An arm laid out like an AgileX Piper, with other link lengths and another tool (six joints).
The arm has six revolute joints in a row. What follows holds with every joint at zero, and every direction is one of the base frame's. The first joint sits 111.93 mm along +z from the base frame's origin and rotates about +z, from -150 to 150 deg. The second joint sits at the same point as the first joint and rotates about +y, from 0 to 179.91 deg. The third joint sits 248.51 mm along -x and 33.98 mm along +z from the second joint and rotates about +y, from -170 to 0 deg. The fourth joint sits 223.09 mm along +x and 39.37 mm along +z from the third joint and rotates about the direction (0.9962, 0, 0.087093), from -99.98 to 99.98 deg. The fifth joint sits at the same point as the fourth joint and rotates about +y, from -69.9 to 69.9 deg. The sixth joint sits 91.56 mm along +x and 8 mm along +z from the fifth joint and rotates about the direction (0.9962, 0, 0.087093), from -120 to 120 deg. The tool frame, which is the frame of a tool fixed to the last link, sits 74.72 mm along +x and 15 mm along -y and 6.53 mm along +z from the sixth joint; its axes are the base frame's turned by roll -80.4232, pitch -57.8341 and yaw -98.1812 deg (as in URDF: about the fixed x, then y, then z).
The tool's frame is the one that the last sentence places.
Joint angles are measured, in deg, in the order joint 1, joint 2, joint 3, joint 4, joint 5, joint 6. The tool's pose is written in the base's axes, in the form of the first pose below.
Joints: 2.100 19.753 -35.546 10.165 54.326 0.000
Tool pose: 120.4 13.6 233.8 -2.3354 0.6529 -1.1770
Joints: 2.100 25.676 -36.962 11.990 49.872 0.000
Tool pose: 140.4 17.0 239.8 -2.3090 0.6743 -1.1543
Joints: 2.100 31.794 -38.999 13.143 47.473 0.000
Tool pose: 158.8 19.2 242.2 -2.3138 0.6991 -1.1101
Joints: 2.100 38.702 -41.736 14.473 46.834 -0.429
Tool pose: 177.4 22.4 240.6 -2.3441 0.7206 -1.0317
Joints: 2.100 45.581 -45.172 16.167 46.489 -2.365
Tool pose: 197.5 26.4 240.6 -2.3770 0.7109 -0.9677
